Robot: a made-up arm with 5 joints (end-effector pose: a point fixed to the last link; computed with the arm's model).
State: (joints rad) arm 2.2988 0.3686 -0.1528 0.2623 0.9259
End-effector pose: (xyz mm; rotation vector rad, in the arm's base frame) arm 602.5 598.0 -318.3 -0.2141 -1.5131 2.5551
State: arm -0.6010 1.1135 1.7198 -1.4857 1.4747
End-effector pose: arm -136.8 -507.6 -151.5 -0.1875 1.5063 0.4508
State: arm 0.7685 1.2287 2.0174 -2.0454 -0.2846
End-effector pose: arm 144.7 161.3 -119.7 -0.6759 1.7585 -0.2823
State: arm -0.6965 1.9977 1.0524 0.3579 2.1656
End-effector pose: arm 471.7 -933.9 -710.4 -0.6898 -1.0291 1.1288
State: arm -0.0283 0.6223 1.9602 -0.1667 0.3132
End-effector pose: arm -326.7 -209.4 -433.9 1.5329 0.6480 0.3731
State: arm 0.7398 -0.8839 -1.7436 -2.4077 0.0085
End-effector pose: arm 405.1 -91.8 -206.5 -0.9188 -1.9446 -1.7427
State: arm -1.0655 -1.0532 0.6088 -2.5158 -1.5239
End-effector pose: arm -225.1 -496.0 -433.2 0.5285 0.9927 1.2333
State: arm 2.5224 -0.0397 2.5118 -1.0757 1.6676
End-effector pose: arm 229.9 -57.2 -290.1 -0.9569 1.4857 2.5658
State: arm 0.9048 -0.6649 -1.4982 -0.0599 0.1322
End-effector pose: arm -242.9 -189.4 -0.1 -1.6144 -0.2373 0.1322
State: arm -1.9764 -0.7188 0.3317 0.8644 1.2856
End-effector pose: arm -234.1 470.5 -566.2 -0.9542 0.8353 -1.7784
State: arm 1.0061 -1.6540 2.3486 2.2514 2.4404
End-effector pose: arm 536.9 357.7 -767.3 -0.5991 -1.6103 -2.1410
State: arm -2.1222 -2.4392 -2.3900 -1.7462 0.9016
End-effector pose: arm -0.2 -510.4 -260.9 -0.0605 -2.0888 -1.0237
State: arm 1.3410 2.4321 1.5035 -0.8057 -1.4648
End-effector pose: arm 452.7 481.0 -83.7 -0.7566 2.2528 0.5118
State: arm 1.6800 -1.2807 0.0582 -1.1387 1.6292
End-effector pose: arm -459.8 137.1 -252.5 -1.5049 0.6273 -0.5286
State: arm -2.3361 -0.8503 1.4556 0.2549 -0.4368
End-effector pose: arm 310.5 -393.5 -576.6 -0.2368 -2.3767 -1.7236
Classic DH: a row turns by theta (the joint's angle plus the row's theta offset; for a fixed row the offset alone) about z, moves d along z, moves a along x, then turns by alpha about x. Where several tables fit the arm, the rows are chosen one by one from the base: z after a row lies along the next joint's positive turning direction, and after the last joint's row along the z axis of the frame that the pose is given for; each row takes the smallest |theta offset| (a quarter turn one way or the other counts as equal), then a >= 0, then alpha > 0; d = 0 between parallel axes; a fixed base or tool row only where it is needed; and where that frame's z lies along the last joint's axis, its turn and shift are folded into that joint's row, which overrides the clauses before.
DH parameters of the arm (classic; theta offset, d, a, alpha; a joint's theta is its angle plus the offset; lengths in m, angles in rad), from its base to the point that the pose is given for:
joint 1: -0.2554 0 0.3721 0
joint 2: -1.3154 -0.264 0.018 -1.5708
joint 3: 0 -0.204 0.289 1.5708
joint 4: 0 -0.013 -0.023 1.5708
joint 5: 0 0.418 0.011 -1.5708
tool (fixed): 1.5708 -0.227 0 0

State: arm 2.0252 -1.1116 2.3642 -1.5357 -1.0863
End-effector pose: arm -53.7 349.4 -76.8 1.3104 1.9725 -1.5809
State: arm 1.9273 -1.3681 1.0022 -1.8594 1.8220
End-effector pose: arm -281.4 248.7 -94.2 -1.0538 1.6364 0.0698
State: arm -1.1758 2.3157 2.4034 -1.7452 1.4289
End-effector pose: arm 14.8 -716.5 -132.4 -0.3530 2.0038 1.3671
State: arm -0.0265 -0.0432 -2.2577 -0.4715 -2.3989
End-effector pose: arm -130.2 -15.3 -407.6 0.1263 -0.3469 0.2553
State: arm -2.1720 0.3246 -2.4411 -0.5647 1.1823
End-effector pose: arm -6.6 363.8 -49.9 1.8237 -1.6977 -0.1237
